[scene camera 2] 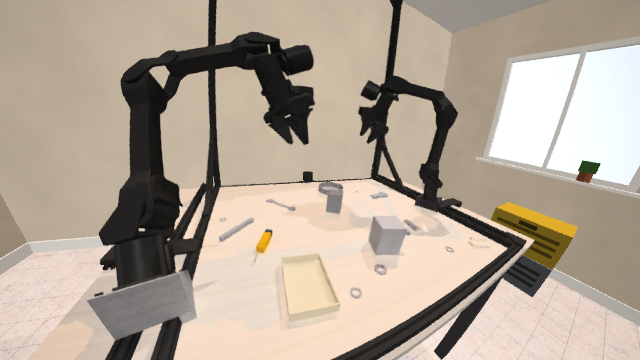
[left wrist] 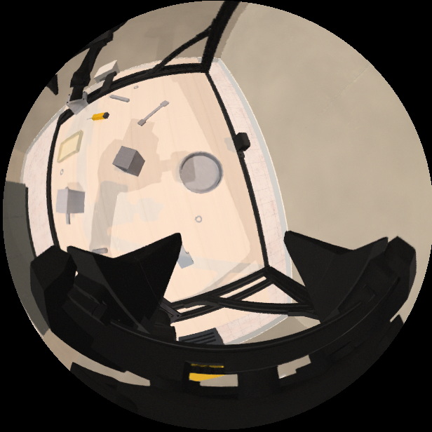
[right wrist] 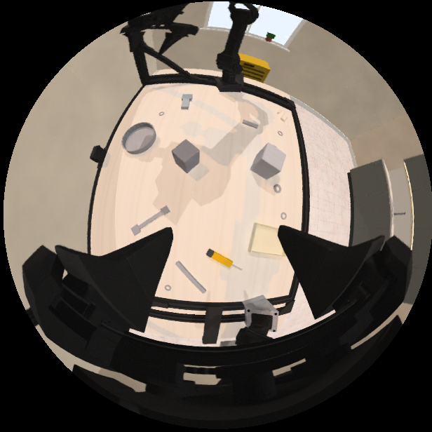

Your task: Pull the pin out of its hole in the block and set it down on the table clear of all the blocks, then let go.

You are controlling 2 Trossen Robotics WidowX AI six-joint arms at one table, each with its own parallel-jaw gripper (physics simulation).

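Places are measured from the left arm's base along level axes (x ahead, y left, z up), in metres.
Pixels of known places: left gripper, fingertip midpoint: [scene camera 2: 364, 139]; right gripper, fingertip midpoint: [scene camera 2: 298, 144]; left arm's base, origin of the base link: [scene camera 2: 429, 198]; right arm's base, origin of the base link: [scene camera 2: 147, 281].
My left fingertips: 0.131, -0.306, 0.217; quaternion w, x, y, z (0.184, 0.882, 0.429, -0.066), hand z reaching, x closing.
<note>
Ahead of a thing's pixels: the offset from my left fingertips to its top centre, as dx, dy, dz.
A large grey block {+0.307, +0.269, -0.170} [scene camera 2: 387, 236] [left wrist: 70, 201] [right wrist: 268, 161] stands on the table. The pin {+0.281, +0.295, -0.193} [scene camera 2: 407, 232] [left wrist: 68, 219] sticks out sideways from its hole in that block; its inner part is hidden, and I cannot make it out in the right wrist view. A smaller, darker grey block {+0.238, +0.046, -0.180} [scene camera 2: 334, 201] [left wrist: 129, 161] [right wrist: 186, 156] stands apart from it. My left gripper [scene camera 2: 366, 138] [left wrist: 234, 237] is open and empty, high above the far part of the table. My right gripper [scene camera 2: 298, 143] [right wrist: 226, 231] is open and empty, high above the table, away from the pin.
A loose grey rod {+0.135, +0.298, -0.234} [scene camera 2: 411, 225] [left wrist: 100, 250] [right wrist: 250, 123] lies near the pin. A shallow cream tray {+0.536, +0.211, -0.228} [scene camera 2: 314, 316], a yellow screwdriver {+0.541, +0.061, -0.232} [scene camera 2: 264, 242], a grey bar {+0.555, -0.047, -0.238} [scene camera 2: 236, 229], a spanner-like piece {+0.366, -0.103, -0.242} [scene camera 2: 281, 204], a round dish [right wrist: 139, 138] and several rings lie about.
</note>
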